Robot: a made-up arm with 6 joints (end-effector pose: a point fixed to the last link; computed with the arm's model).
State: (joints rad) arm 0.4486 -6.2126 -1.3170 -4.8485 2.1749 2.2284
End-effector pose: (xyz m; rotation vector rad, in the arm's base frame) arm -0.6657 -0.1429 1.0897 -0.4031 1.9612 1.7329
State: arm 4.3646 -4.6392 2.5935 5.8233 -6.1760 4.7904
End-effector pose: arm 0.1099 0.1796 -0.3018 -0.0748 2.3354 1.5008
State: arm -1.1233 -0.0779 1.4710 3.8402 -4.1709 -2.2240
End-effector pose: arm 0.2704 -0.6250 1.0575 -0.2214 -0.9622 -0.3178
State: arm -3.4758 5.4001 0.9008 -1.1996 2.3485 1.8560
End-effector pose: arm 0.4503 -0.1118 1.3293 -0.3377 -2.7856 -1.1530
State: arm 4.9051 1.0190 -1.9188 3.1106 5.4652 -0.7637
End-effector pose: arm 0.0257 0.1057 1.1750 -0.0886 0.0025 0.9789
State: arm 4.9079 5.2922 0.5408 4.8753 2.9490 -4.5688
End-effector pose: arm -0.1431 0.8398 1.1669 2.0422 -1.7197 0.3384
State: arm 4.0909 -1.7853 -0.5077 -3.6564 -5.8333 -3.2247
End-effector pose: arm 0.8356 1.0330 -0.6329 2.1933 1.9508 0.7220
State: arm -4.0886 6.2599 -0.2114 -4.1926 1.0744 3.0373
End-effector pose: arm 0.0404 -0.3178 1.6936 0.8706 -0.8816 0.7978
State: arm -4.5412 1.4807 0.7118 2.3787 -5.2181 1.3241
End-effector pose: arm -0.3740 1.3934 -0.2159 -0.8802 -1.0061 -0.0174
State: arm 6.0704 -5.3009 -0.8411 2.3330 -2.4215 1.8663
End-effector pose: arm 0.6937 -0.1668 1.2546 -0.4129 2.8108 -0.8920
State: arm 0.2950 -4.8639 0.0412 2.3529 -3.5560 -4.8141
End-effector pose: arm 1.2657 0.4762 0.3923 0.6036 -1.2932 -0.7245
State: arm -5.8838 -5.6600 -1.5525 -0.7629 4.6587 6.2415
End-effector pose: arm -0.3621 0.0022 1.1262 0.1849 -2.3433 -0.7769
